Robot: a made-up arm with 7 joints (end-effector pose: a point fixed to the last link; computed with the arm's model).
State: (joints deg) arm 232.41 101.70 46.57 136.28 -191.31 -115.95 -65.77
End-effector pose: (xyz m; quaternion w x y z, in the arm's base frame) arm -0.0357 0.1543 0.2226 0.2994 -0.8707 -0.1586 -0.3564
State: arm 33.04 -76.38 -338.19 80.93 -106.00 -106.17 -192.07
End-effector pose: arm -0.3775 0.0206 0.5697 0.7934 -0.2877 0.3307 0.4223
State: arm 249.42 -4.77 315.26 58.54 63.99 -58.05 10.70
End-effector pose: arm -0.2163 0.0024 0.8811 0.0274 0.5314 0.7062 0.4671
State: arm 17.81 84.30 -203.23 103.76 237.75 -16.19 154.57
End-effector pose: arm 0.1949 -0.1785 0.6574 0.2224 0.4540 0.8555 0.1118
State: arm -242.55 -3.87 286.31 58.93 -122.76 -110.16 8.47
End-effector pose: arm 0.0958 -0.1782 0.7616 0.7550 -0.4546 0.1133 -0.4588
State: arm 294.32 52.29 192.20 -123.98 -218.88 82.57 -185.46
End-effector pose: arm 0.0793 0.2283 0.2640 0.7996 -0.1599 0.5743 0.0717
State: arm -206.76 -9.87 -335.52 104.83 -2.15 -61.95 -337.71
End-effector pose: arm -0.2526 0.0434 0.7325 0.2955 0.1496 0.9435 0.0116
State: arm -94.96 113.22 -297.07 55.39 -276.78 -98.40 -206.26
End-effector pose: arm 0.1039 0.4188 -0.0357 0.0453 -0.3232 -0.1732 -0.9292
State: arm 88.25 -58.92 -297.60 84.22 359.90 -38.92 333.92
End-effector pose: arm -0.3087 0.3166 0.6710 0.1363 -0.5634 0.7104 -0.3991
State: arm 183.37 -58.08 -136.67 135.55 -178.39 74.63 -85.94
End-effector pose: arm 0.2885 -0.1910 0.2840 0.5733 0.0399 -0.5910 -0.5661
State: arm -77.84 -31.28 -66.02 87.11 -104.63 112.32 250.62
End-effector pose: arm -0.2499 -0.1455 0.6669 0.4471 -0.4173 -0.4047 -0.6798
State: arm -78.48 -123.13 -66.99 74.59 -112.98 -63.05 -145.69
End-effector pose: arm -0.3097 -0.4019 0.2541 0.1778 -0.9573 0.2126 -0.0818
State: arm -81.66 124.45 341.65 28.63 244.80 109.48 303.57
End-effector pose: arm -0.0131 0.4595 -0.0496 0.2340 0.9162 -0.0087 0.3251
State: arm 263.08 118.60 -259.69 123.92 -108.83 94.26 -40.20
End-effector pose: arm 0.2144 0.2358 0.1547 0.4979 -0.1652 -0.0215 0.8511
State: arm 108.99 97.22 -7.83 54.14 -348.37 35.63 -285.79
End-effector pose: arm -0.1482 -0.4520 -0.0485 0.2199 -0.0156 -0.0547 0.9739
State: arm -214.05 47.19 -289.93 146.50 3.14 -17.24 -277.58
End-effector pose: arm -0.2164 0.1139 0.3349 0.7397 0.3964 -0.1593 0.5200
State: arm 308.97 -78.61 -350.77 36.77 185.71 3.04 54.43
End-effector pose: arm -0.3346 -0.4995 0.6389 0.1618 0.1188 0.9150 0.3501
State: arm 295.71 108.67 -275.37 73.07 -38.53 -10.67 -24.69
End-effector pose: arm 0.5032 0.2633 0.1521 0.2587 0.6215 -0.2456 -0.6975
